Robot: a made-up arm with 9 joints.
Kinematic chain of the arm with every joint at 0, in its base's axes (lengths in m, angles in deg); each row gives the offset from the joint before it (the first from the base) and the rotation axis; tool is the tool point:
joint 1: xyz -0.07 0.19 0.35 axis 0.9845 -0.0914 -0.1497
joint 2: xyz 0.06 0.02 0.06 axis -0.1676 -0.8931 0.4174
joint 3: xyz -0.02 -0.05 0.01 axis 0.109 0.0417 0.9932
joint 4: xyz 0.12 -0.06 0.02 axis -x
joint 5: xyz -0.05 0 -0.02 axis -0.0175 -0.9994 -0.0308
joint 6: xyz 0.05 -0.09 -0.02 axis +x
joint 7: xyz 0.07 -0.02 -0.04 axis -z
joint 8: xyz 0.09 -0.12 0 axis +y
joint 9: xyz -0.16 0 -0.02 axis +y
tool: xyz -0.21 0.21 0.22
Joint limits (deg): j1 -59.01..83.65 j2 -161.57..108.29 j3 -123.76..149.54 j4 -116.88..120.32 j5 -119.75..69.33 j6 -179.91..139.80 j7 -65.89..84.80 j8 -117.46..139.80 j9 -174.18..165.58
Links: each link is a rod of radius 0.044 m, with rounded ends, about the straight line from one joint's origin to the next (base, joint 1, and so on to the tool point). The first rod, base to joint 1, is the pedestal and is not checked.
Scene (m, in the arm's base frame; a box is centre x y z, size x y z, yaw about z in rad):
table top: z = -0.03
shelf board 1: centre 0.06 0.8 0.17 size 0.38 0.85 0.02 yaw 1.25
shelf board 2: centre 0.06 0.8 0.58 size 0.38 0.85 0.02 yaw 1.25
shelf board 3: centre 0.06 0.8 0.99 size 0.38 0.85 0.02 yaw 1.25
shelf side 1: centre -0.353 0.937 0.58 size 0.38 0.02 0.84 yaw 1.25
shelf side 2: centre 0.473 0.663 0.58 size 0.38 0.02 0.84 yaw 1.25
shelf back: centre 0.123 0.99 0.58 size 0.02 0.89 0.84 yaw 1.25
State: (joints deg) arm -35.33 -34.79 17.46 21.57 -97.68 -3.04 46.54 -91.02 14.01
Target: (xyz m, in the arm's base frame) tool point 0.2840 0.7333 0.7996
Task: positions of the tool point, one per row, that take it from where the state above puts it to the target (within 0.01 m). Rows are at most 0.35 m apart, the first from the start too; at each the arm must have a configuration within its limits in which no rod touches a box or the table.
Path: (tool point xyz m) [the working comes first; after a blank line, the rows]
Joints at the target: -59.01 -92.91 -36.83 64.69 -119.75 -26.58 62.09 -117.46 -36.25
Straight joint move there: clear.

1: -0.3401 0.3374 0.7108
2: -0.2413 0.5262 0.8216
3: -0.0114 0.6916 0.8528
4: 0.2840 0.7333 0.7996

